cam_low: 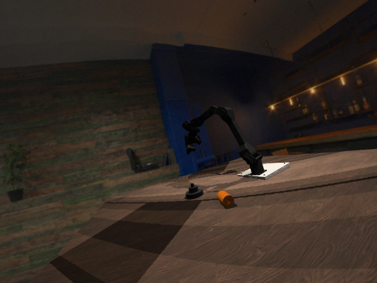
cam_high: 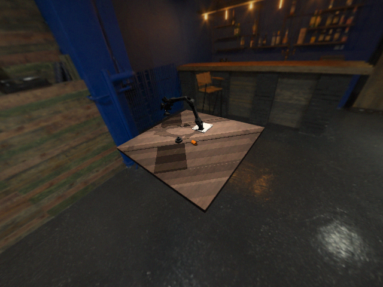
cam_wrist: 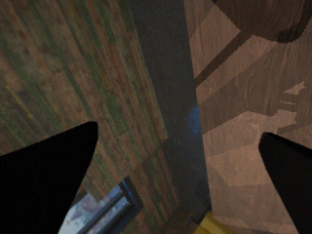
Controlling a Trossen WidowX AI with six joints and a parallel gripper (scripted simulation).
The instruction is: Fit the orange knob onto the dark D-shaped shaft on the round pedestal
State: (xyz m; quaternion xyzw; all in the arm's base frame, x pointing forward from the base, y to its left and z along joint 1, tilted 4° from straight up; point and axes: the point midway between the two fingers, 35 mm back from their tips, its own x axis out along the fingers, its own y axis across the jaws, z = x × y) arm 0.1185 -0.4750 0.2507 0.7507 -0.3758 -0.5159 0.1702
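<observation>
The orange knob lies 17 cm ahead of my gripper tip, 60 cm to the left of it and 20 cm below it. The rest, counted from my gripper tip: dark round pedestal 20 cm ahead, 39 cm to the left, 18 cm below.
</observation>
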